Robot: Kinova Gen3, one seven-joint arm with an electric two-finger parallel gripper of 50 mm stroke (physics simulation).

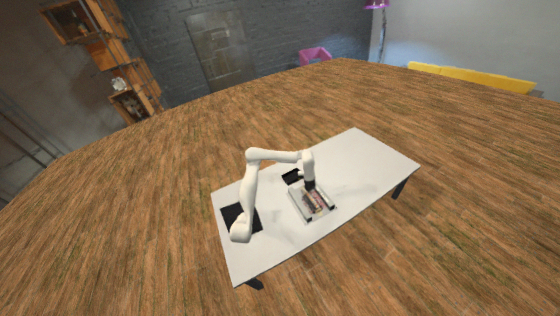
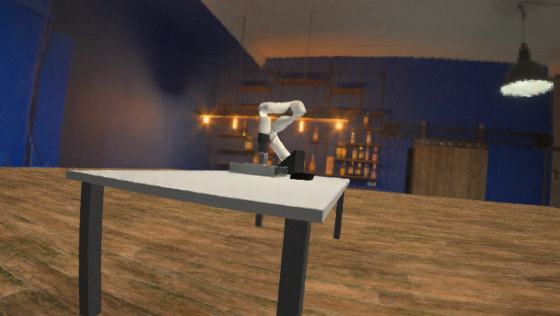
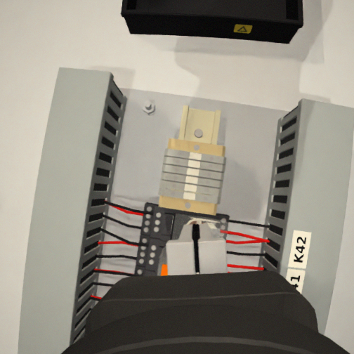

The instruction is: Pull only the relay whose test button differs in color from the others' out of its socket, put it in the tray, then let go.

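Seen in the pictures: gripper, between the fingertips: (image 1: 308, 190) (image 2: 265, 163); arm's base, origin of its link: (image 1: 244, 219) (image 2: 288, 160).
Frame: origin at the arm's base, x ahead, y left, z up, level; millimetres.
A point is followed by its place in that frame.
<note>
My gripper (image 3: 196, 240) (image 1: 310, 189) @(x 497, y -47, z -35 mm) (image 2: 264, 162) @(x 497, y -47, z -35 mm) is shut, its two light fingers together with a thin black line between the pads, low over the relay sockets. A pale, partly clear piece (image 3: 213, 228), which looks like part of a relay, shows just behind the fingertips; the fingers hide the rest of it, and whether it sits in its socket cannot be told. An orange test button (image 3: 164, 270) shows left of the fingers. The other relays are hidden under the gripper body. The black tray (image 3: 185, 26) (image 1: 291, 176) @(x 509, y 213, z -108 mm) stands beyond the panel.
Grey slotted wire ducts (image 3: 67, 200) (image 3: 320, 200) stand left and right of the sockets, with red and black wires between. Grey terminal blocks (image 3: 172, 175) sit on the rail (image 3: 185, 122) toward the tray. A bolt (image 3: 148, 107) stands up from the backplate.
</note>
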